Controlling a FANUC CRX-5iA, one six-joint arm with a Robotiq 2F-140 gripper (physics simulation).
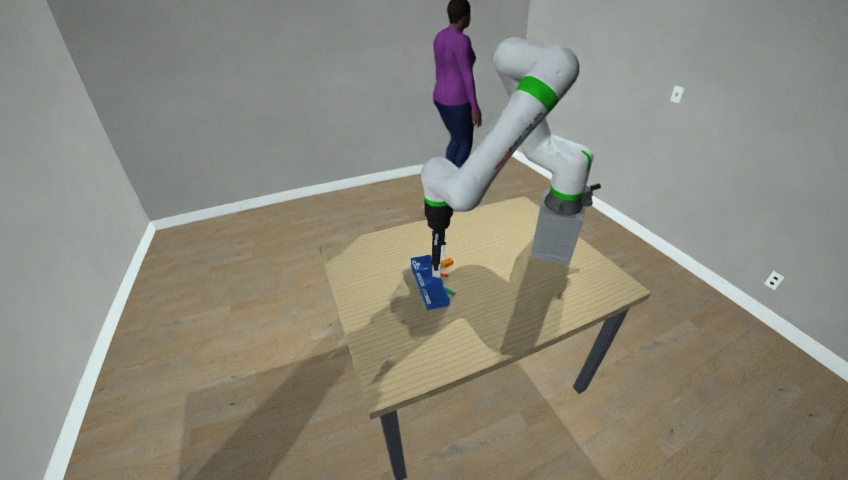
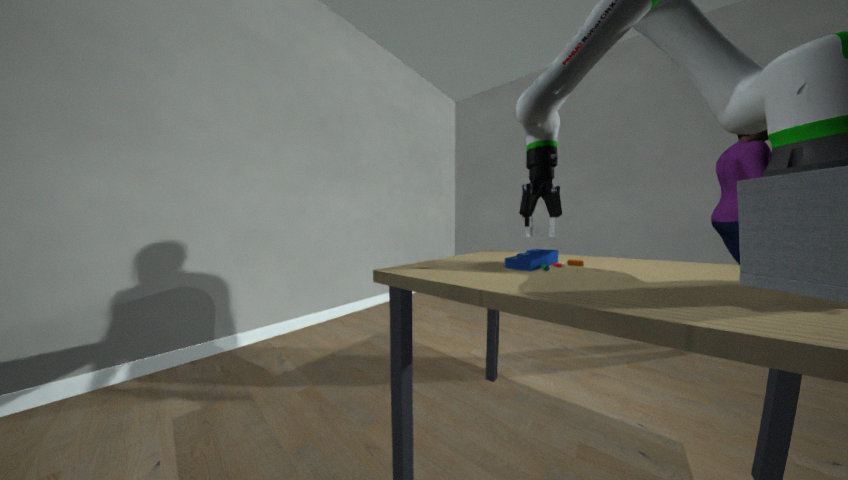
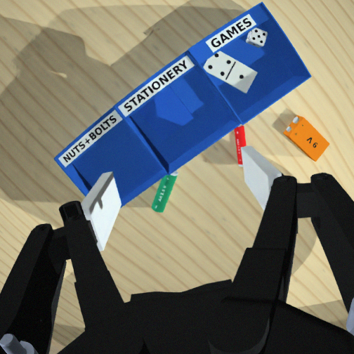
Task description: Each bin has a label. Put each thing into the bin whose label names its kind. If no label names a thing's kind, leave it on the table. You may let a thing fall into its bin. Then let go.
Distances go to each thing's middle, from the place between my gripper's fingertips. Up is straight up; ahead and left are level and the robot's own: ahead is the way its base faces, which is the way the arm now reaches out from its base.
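Scene:
Counted from my hand, the white domino (image 3: 220, 65) is 9 cm to the right, 3 cm ahead and 9 cm below. The orange 9V battery (image 3: 300, 131) is 12 cm to the right of my hand, 8 cm behind it and 9 cm below it. Then there is the blue three-bin tray (image 1: 435, 296), which is 3 cm ahead of my hand, 2 cm to the right of it and 8 cm below it. Going by their middles, the blue three-bin tray is the nearest to my hand of the things named here.

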